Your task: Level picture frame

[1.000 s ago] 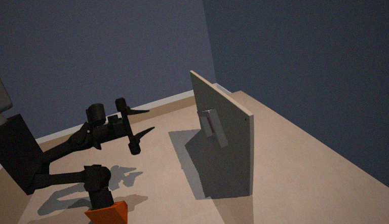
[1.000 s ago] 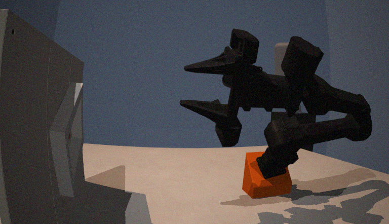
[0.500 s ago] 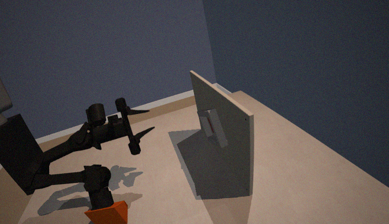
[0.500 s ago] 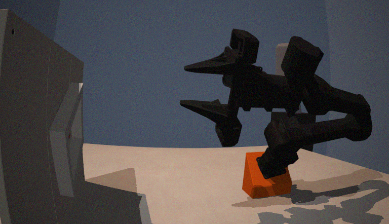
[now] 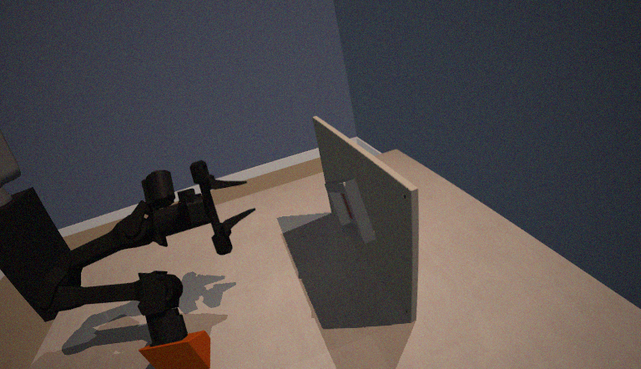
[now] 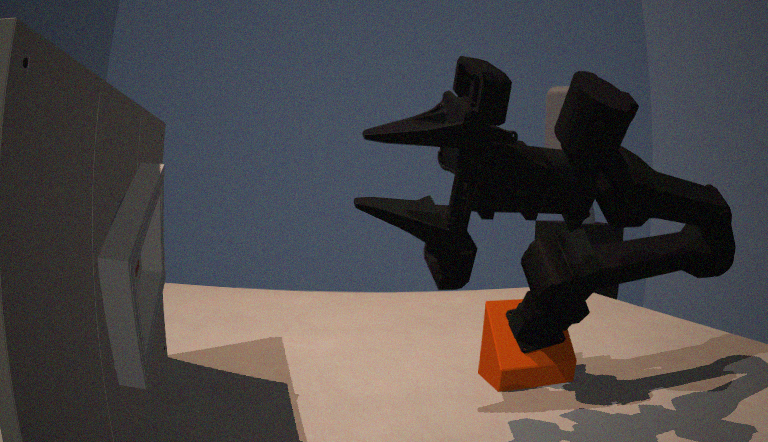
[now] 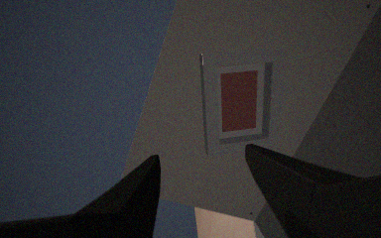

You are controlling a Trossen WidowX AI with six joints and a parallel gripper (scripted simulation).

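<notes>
Now: the picture frame 19 cm ahead of my gripper tip, 9 cm below it and 3 cm to the right of it. Also, from my gripper tip: grey wall panel: 20 cm ahead, 9 cm below, 3 cm to the right.
</notes>
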